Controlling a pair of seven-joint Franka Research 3 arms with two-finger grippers.
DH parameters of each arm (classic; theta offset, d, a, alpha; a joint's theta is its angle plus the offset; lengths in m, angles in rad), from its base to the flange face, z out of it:
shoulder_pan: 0 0.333 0 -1.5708
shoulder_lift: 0 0 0 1.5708
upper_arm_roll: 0 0.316 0.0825 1.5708
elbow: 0 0 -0.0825 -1.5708
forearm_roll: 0 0.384 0 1.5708
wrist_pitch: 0 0 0.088 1.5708
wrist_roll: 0 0.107 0 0
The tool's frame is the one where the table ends.
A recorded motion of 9 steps. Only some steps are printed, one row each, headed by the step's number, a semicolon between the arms.
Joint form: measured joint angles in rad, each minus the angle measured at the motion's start. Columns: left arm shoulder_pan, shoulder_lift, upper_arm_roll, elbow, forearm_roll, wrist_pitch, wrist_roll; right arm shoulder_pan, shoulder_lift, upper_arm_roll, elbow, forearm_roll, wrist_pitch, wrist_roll.
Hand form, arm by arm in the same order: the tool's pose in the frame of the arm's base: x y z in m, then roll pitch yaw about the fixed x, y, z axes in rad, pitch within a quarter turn. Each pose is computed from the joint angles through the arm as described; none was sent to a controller.
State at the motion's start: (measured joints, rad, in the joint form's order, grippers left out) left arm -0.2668 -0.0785 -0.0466 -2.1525 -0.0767 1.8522 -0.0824; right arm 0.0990 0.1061 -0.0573 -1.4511 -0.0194 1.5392 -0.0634
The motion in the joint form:
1: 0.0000 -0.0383 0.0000 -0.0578 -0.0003 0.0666 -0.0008; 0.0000 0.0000 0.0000 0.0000 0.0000 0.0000 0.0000
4: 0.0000 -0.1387 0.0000 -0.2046 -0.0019 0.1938 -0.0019; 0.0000 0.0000 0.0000 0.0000 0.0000 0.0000 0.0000
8: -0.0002 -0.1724 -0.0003 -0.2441 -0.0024 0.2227 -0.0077; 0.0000 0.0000 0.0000 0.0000 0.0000 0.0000 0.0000
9: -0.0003 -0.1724 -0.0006 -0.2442 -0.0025 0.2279 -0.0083; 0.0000 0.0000 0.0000 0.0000 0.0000 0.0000 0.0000
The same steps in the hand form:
1: 0.4617 -0.1556 0.4157 3.0943 0.1801 -0.2011; 0.5839 0.0241 0.6178 3.1173 0.0194 0.1047
4: 0.4344 -0.1456 0.4071 3.0934 0.0994 -0.1907; 0.5839 0.0241 0.6178 3.1173 0.0194 0.1047
8: 0.4257 -0.1426 0.4070 3.0934 0.0765 -0.1831; 0.5839 0.0241 0.6178 3.1173 0.0194 0.1047
9: 0.4262 -0.1430 0.4074 3.0930 0.0715 -0.1826; 0.5839 0.0241 0.6178 3.1173 0.0194 0.1047

